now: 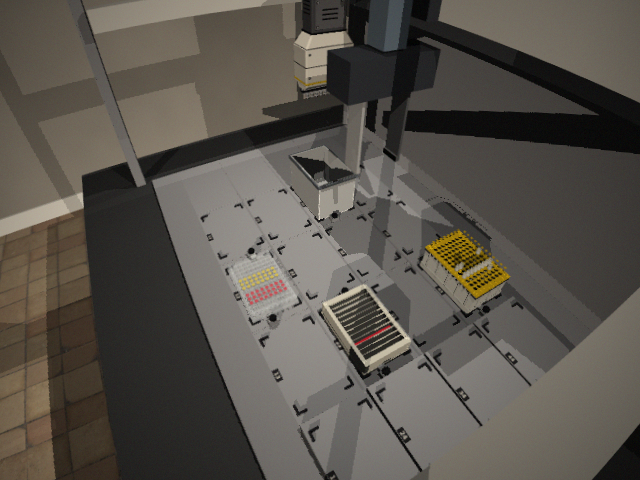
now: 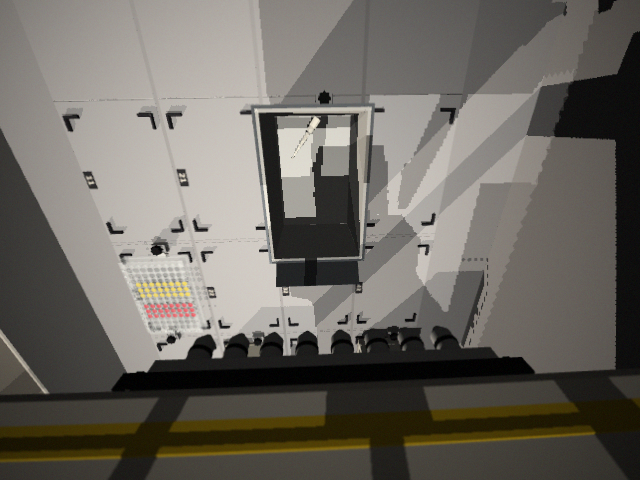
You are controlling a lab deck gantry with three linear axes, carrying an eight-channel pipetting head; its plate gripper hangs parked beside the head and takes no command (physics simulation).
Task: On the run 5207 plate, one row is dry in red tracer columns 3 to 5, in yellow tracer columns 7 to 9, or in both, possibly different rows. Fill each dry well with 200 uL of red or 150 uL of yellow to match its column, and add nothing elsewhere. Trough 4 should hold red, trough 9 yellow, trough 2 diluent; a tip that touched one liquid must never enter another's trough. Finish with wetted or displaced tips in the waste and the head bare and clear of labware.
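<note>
The run plate (image 1: 262, 285) (image 2: 165, 297) lies at the left, with a yellow block and a red block of wells; no gap shows in either, though wells are small. The pipetting head (image 1: 321, 59) is raised behind the waste bin (image 1: 336, 198) (image 2: 368, 170); its eight nozzles (image 2: 307, 343) are bare. One pale tip (image 2: 306, 136) lies in the bin. The trough rack (image 1: 385, 356) shows one red trough (image 1: 373, 335); other liquids cannot be told. The yellow tip rack (image 1: 488, 290) has a pale strip and gaps. My plate gripper (image 1: 374, 161) hangs open and empty beside the head.
Black corner brackets and numbered labels mark the deck positions. Black knobs stand beside the plate, bin and racks. A grey upright post (image 1: 108, 98) stands at the deck's back left. A dark beam (image 1: 516, 67) runs along the upper right.
</note>
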